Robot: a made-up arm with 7 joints.
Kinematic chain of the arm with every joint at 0, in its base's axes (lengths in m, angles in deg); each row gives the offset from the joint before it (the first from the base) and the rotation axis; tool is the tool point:
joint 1: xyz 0 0 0.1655 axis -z
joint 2: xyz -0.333 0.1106 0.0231 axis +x
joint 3: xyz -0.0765 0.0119 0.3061 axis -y
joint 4: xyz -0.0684 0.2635 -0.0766 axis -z
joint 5: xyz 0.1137 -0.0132 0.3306 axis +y
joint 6: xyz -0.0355 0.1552 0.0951 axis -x
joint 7: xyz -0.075 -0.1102 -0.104 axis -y
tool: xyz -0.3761 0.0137 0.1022
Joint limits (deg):
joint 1: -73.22..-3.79
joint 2: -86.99..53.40
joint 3: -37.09..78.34
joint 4: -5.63..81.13
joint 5: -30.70..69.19
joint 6: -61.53..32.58
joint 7: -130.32..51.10
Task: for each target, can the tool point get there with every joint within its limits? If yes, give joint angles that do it. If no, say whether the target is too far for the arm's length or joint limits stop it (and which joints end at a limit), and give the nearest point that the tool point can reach.
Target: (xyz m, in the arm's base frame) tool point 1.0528 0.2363 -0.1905
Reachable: no: joint limits stop it (at a limit: joint 1, joint 2, joint 3, joint 4, joint 5) | nearest point 0.4218 -0.0684 0.4310 | short by 0.937 m
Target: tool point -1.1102 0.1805 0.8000
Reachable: yes | joints -56.05 -29.85 -20.00 4.38 57.94 -42.37 26.69
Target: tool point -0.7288 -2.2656 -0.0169
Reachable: no: too far | nearest point -0.7004 -0.9785 -0.1029 | short by 1.290 m
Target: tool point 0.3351 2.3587 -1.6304
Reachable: no: too far | nearest point -0.2267 1.0104 -0.4516 | short by 1.877 m
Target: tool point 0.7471 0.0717 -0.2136
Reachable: no: joint limits stop it (at a limit: joint 1, joint 2, joint 3, joint 4, joint 5, joint 6) | nearest point 0.3672 -0.1079 0.3710 | short by 0.720 m
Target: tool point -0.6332 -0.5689 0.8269
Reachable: yes | joints -61.30 24.10 -7.39 20.41 -12.52 18.47 18.04
